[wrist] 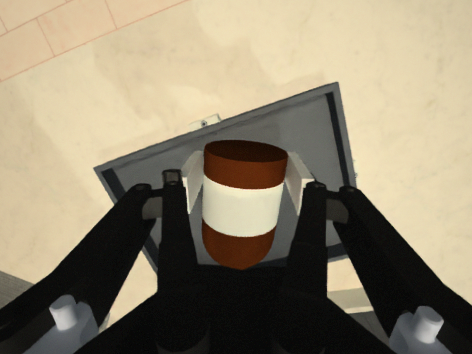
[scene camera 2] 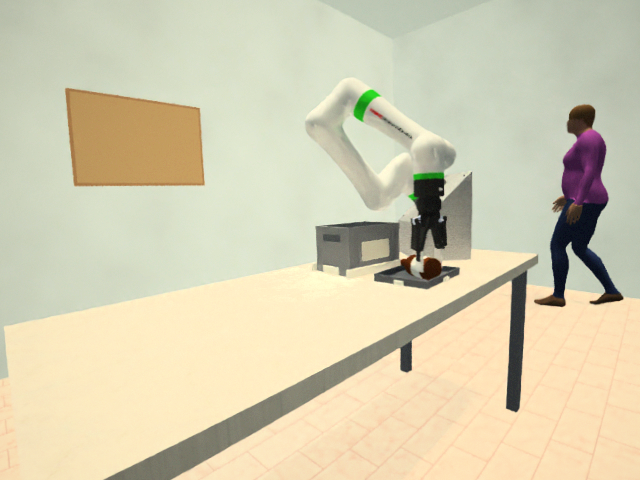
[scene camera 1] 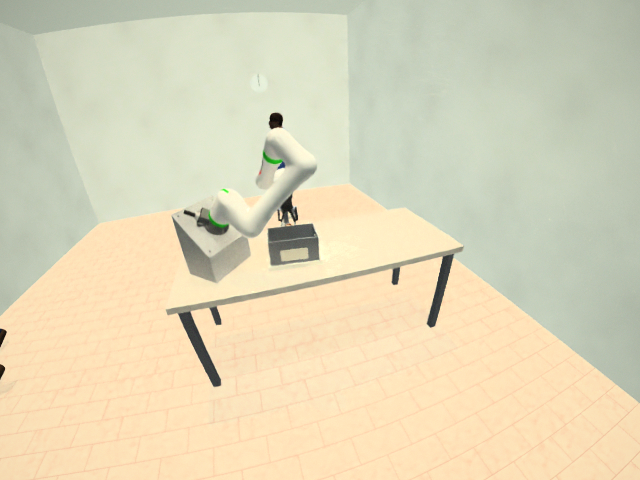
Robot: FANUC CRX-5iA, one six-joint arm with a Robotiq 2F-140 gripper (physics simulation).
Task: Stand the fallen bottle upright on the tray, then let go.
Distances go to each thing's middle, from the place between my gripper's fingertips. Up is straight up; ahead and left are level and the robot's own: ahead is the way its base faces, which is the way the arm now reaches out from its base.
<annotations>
The brown bottle (wrist: 243,180) is 2 cm behind my hand and 5 cm to the right of it.
</annotations>
